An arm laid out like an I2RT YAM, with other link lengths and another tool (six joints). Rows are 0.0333 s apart.
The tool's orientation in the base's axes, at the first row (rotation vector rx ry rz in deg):
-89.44, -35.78, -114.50
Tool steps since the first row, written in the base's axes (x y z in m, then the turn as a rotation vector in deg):
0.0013, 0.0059, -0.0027, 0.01, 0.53, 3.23
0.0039, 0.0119, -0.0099, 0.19, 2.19, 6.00
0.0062, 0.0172, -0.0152, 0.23, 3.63, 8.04
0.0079, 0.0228, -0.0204, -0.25, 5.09, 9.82
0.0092, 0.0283, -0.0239, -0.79, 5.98, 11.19
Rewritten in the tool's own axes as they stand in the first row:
-0.0036, -0.0037, 0.0041, 3.08, -0.27, 1.08
-0.0118, -0.0068, 0.0082, 5.54, -1.30, 2.91
-0.0181, -0.0095, 0.0121, 7.34, -2.28, 4.34
-0.0242, -0.0129, 0.0158, 8.99, -3.63, 5.33
-0.0285, -0.0163, 0.0195, 10.32, -4.61, 5.82

